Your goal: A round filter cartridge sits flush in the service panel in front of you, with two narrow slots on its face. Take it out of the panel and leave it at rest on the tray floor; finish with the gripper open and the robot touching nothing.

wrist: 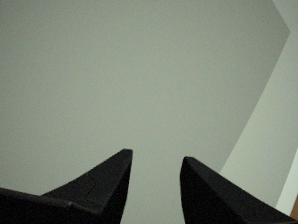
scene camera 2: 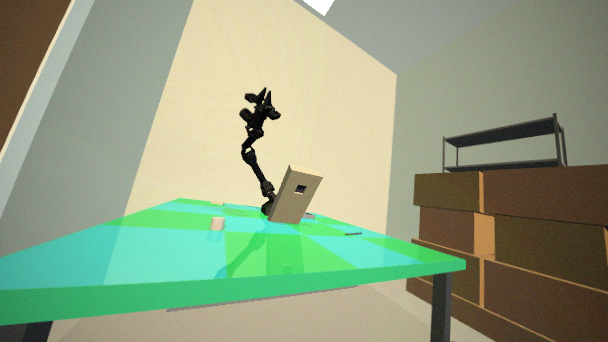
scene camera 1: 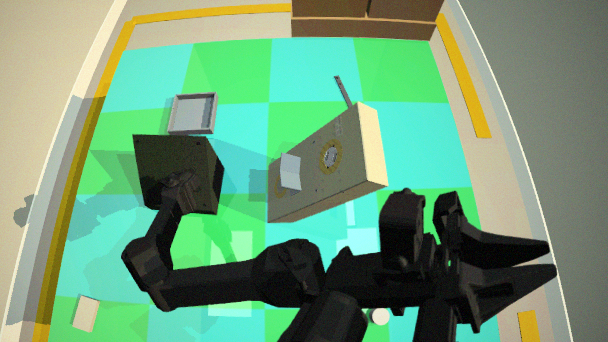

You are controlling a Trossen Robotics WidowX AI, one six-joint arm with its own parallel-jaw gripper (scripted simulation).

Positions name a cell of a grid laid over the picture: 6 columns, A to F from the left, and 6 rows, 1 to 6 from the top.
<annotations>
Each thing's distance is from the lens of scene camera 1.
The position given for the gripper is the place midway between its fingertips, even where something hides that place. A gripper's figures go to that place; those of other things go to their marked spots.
gripper (scene camera 1: F5): 28 cm
grey tray (scene camera 1: B2): 105 cm
</annotations>
